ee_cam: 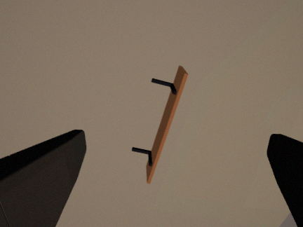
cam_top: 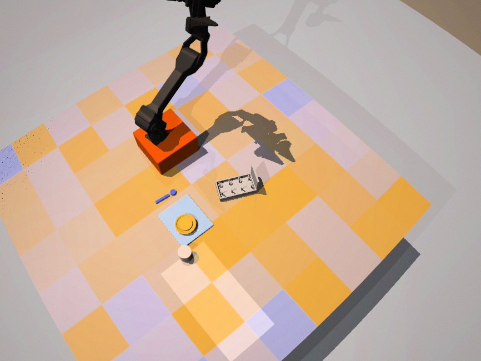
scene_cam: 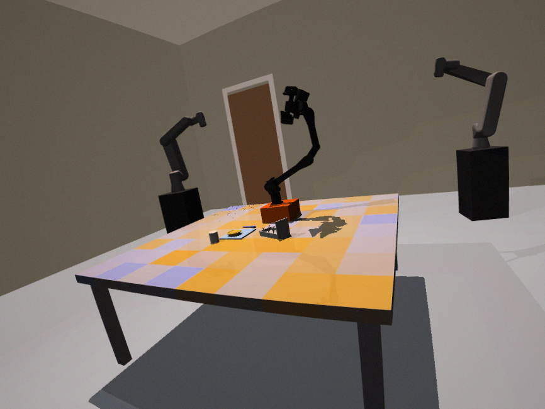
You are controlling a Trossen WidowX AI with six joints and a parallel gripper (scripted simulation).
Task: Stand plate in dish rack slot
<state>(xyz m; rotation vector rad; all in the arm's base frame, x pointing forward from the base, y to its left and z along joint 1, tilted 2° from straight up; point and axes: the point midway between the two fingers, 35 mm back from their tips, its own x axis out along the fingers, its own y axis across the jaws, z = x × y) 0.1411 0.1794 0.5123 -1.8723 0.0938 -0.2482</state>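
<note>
Now: the plate 590 mm below my gripper tip, 320 mm to the right of it and 120 mm ahead of it. From my gripper tip the other things lie so: white cup (580 mm below, 400 mm to the right, 190 mm ahead); then blue spoon (600 mm below, 280 mm to the right, 10 mm behind); then grey dish rack (590 mm below, 150 mm ahead, 100 mm to the right).
</note>
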